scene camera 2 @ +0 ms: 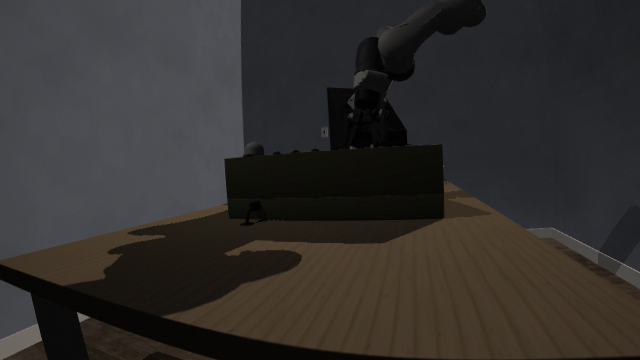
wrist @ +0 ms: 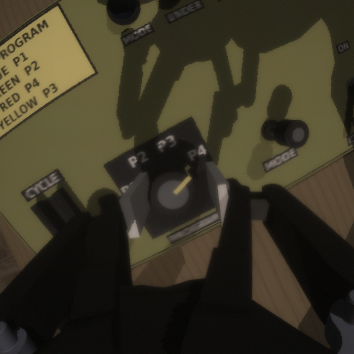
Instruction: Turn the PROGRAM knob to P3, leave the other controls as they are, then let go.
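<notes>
The PROGRAM knob (wrist: 172, 194), a round dark knob with a yellow pointer, sits on a black square plate (wrist: 156, 227) in the wrist view. Its pointer is directed up and right, nearest the P4 label (wrist: 196, 152); the P3 label (wrist: 166, 144) is at the plate's upper side. My gripper (scene camera 2: 362, 142) (wrist: 178, 180) is partly open, with one finger pad on each side of the knob. The left pad is close to the knob; a gap shows at the right pad. Whether the left pad touches is unclear. In scene camera 2 the fingertips are at the top of the green box (scene camera 2: 335, 175), which hides the knob.
A black MODE control (wrist: 292, 133) stands right of the plate. A black CYCLE control (wrist: 57, 210) is at the left. Another MODE knob (wrist: 123, 10) is at the top, near a yellow program card (wrist: 45, 65). The box stands on a wooden table (scene camera 2: 425, 280).
</notes>
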